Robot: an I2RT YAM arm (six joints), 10 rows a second.
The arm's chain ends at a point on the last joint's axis. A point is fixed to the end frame.
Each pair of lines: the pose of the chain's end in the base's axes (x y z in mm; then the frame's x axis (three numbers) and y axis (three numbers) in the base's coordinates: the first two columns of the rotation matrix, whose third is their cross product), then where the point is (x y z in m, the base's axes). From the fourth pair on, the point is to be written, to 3 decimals.
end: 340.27, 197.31, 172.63, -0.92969, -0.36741, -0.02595, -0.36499, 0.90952, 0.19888
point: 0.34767 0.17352 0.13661
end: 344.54, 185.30, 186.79, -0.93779, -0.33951, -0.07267, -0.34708, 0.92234, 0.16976
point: 0.35313 0.16088 0.15146
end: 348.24, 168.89, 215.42, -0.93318, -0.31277, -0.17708, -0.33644, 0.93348, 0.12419
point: 0.36006 0.14393 0.18143
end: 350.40, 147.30, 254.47, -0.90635, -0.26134, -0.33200, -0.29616, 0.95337, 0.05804
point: 0.366 0.121 0.223
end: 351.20, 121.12, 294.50, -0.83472, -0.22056, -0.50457, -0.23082, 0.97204, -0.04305
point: 0.371 0.092 0.268
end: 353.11, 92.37, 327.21, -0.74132, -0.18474, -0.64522, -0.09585, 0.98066, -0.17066
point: 0.374 0.059 0.308
